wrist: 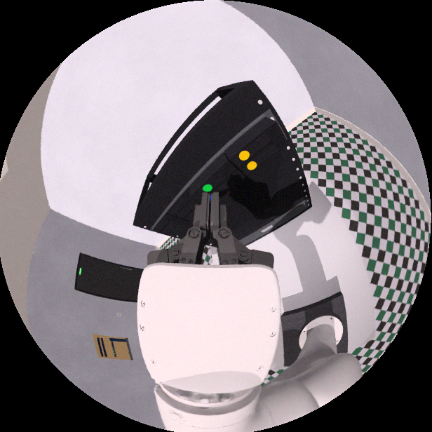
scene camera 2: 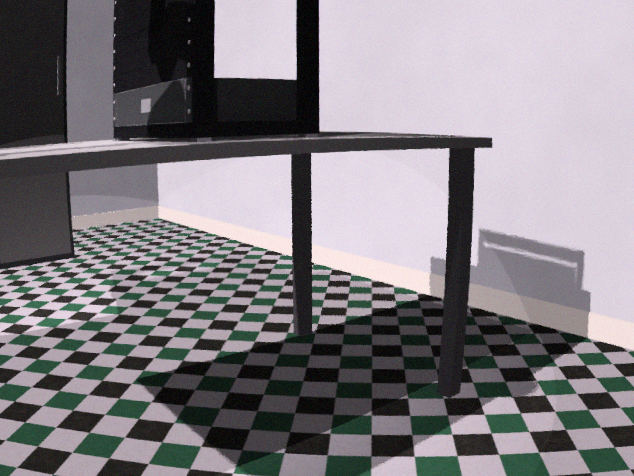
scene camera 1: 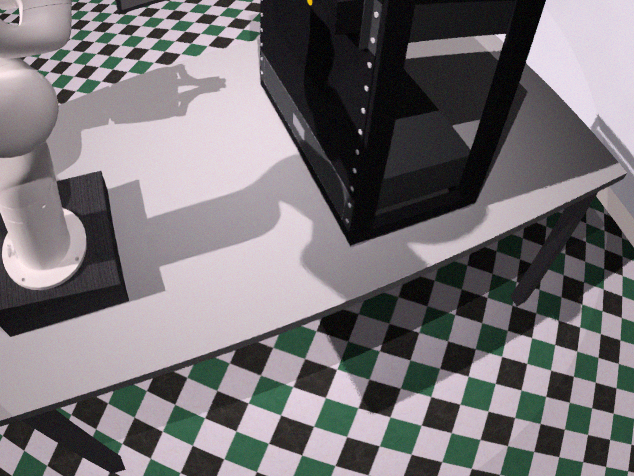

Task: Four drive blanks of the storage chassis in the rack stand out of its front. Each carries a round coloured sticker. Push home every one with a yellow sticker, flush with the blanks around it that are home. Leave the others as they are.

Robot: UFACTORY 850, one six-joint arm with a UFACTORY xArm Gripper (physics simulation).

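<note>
In the wrist view two blanks with yellow stickers sit side by side in the dark chassis front, one sticker (wrist: 244,155) a little above the other sticker (wrist: 252,165). A green sticker (wrist: 207,188) is just above my fingertips. A sliver of a blue sticker (wrist: 211,198) shows between the fingertips. My gripper (wrist: 210,200) is shut and empty, pointing at the chassis front near the green and blue stickers; contact cannot be told. Part of one yellow sticker (scene camera 1: 309,1) shows at the top edge of scene camera 1. How far each blank stands out is hard to see.
The black rack (scene camera 1: 376,153) (scene camera 2: 307,66) (wrist: 240,100) stands on the table (scene camera 1: 215,302) (scene camera 2: 389,143). A lower grey panel (scene camera 1: 317,153) (scene camera 2: 128,108) with a pale label is on its front. The arm's dark base block (scene camera 1: 97,204) (wrist: 295,325) stands before the rack.
</note>
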